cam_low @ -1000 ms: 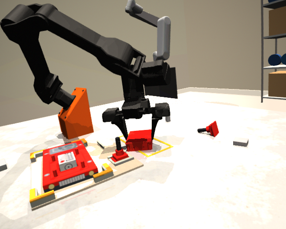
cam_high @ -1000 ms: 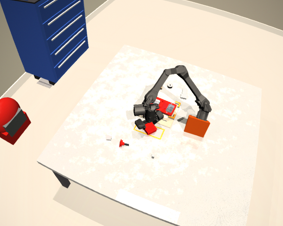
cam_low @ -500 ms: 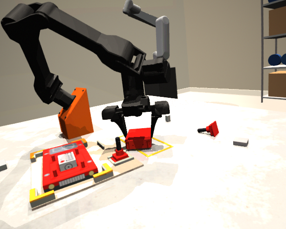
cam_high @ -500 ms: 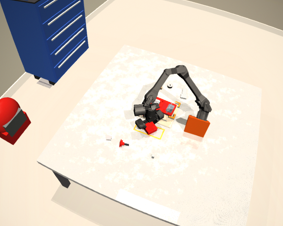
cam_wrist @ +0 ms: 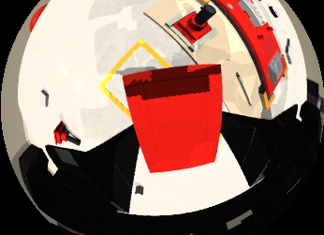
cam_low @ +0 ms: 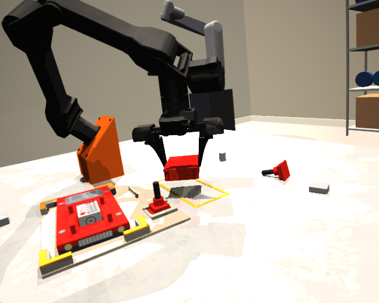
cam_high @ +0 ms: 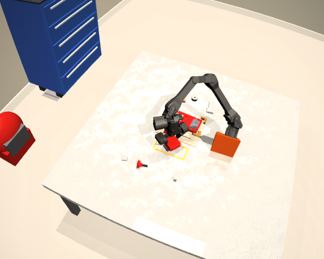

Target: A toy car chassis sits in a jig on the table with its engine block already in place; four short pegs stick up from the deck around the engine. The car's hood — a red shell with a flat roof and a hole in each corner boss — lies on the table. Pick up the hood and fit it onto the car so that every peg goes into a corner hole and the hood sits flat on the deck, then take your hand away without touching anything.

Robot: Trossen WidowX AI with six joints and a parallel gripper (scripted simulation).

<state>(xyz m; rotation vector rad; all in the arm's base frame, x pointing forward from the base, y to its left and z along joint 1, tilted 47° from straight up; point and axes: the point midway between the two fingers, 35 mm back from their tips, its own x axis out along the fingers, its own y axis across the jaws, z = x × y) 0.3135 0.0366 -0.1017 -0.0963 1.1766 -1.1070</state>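
The grey engine block lies 10 mm ahead of my gripper tip, 200 mm to the right of it and 30 mm below it. Also, from my gripper tip: hood: 10 mm above.
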